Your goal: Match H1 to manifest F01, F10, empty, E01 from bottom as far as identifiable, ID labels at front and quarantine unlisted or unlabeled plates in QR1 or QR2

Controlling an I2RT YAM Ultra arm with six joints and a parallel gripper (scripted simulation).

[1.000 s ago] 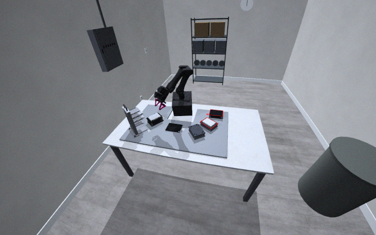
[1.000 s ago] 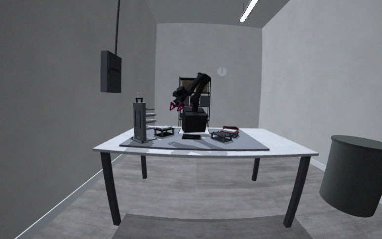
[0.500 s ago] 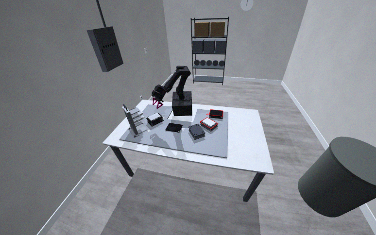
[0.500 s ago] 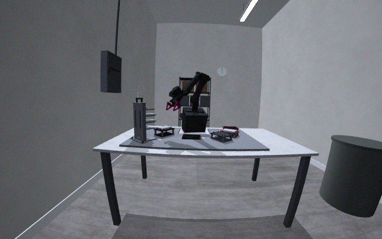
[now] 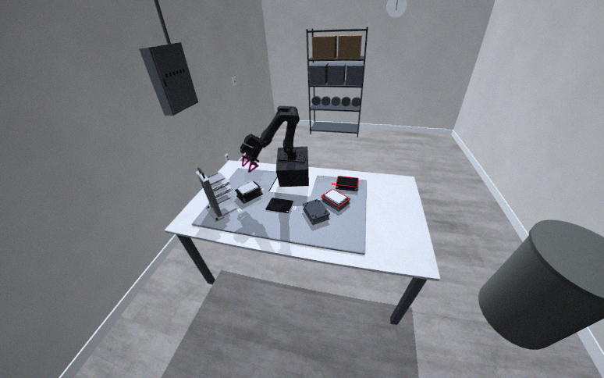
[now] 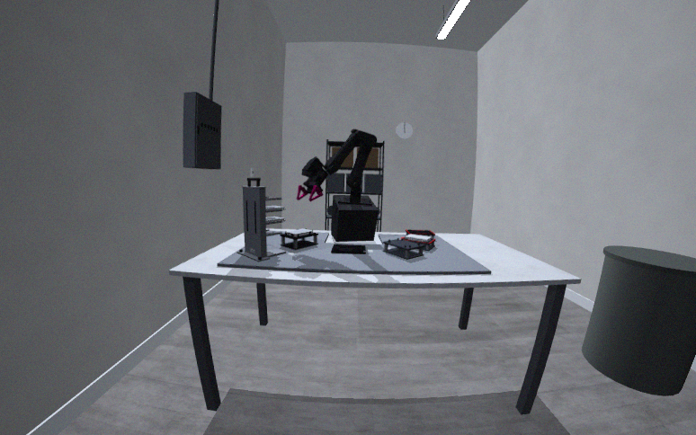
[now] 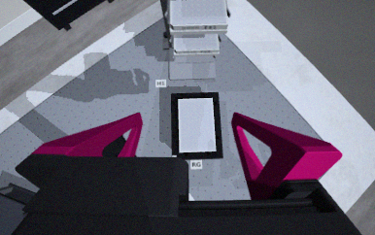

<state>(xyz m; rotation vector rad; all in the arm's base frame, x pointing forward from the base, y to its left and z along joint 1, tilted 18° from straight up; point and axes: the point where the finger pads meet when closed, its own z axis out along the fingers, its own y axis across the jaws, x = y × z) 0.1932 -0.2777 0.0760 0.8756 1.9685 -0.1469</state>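
Now: the black regrip nest 19 cm below my hand and 3 cm to the right of it. Round my hand: H1 tag 24 cm below, 16 cm ahead, 4 cm to the right.
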